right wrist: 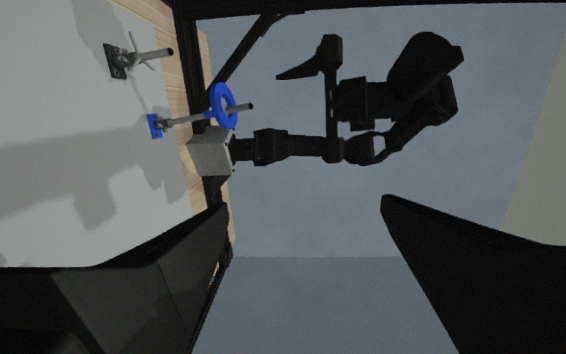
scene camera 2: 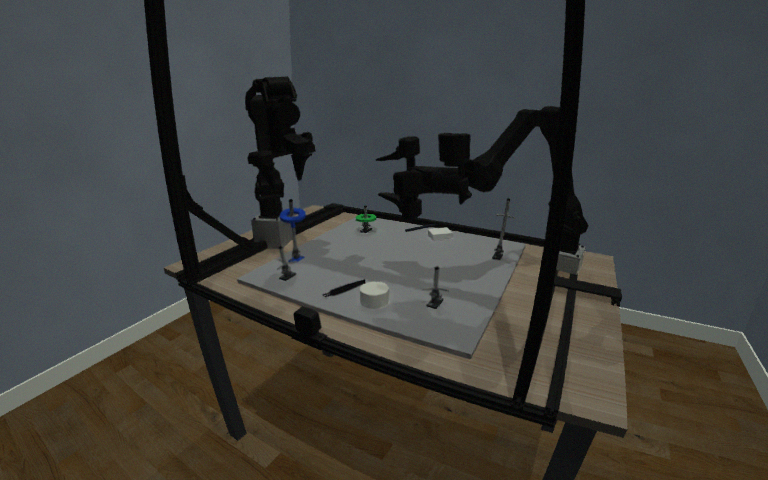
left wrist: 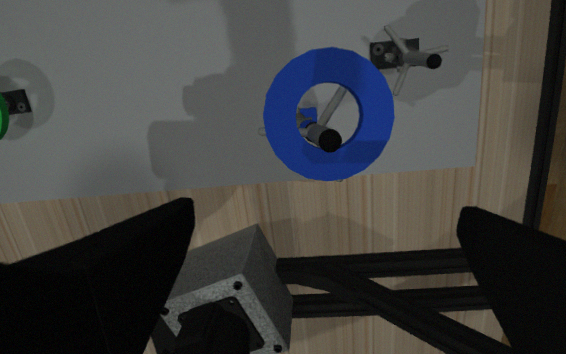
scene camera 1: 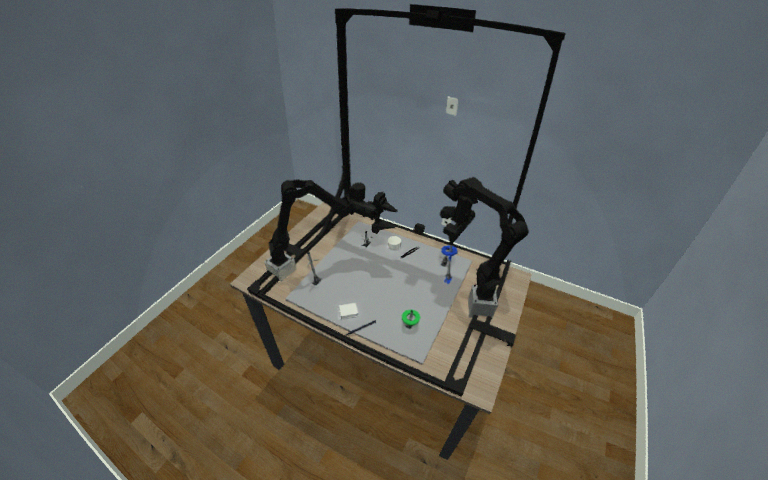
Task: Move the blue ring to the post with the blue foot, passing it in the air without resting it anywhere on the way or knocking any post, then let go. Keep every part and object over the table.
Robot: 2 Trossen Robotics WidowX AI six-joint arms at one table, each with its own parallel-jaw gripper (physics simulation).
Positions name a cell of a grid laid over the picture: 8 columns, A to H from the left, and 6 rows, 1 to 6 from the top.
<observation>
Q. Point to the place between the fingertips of the left gripper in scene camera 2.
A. At C3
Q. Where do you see a post with blue foot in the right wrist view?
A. C3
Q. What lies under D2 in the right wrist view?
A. A blue ring.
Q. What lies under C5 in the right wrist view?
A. The right gripper.
</observation>
